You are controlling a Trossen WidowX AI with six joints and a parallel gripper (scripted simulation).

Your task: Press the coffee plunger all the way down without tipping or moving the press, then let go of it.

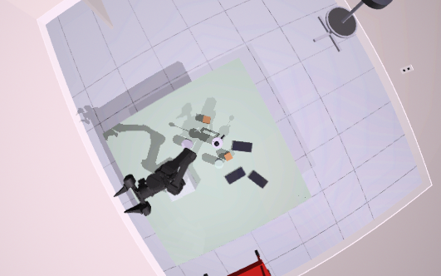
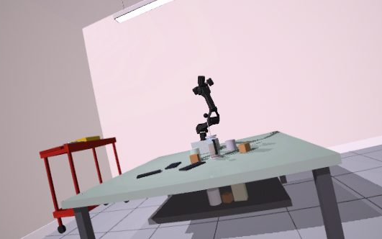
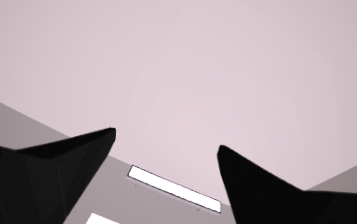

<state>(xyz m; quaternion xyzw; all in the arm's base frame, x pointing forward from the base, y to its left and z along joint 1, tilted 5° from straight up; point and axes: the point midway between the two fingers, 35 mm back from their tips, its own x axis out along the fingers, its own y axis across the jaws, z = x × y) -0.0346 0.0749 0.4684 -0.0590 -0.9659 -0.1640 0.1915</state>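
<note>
Right now my gripper tip is 49 cm short of the coffee press, 2 cm to the right of it and 43 cm above it.
</note>
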